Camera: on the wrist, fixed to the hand. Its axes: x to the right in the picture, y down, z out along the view.
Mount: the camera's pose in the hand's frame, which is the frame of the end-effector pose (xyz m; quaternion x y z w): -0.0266 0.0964 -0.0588 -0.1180 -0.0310 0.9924 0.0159
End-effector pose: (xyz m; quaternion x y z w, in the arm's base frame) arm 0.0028 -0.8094 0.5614 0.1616 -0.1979 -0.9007 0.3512
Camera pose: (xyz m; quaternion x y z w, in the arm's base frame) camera 0.1016 -0.8702 0.5596 -0.2632 -0.0681 0.3059 0.9124
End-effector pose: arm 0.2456 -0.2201 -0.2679 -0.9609 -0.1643 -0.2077 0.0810
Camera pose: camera 0.2345 -0.3307 -0.2347 -0.1943 0.9730 0.0875 0.0889
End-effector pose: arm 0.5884 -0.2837 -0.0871 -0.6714 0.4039 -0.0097 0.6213
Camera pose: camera 0.4891 -0.3081 -0.1419 -0.3165 -0.6546 -0.6849 0.0472
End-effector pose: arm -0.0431 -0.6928 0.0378 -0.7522 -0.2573 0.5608 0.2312
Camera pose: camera 0.0195 -0.7868 0.0113 0.2772 -0.6691 -0.2313 0.6496
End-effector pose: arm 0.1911 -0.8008 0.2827 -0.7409 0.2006 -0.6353 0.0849
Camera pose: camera 0.1125 -0.8697 0.2324 0.1576 0.8108 0.1208 0.5506
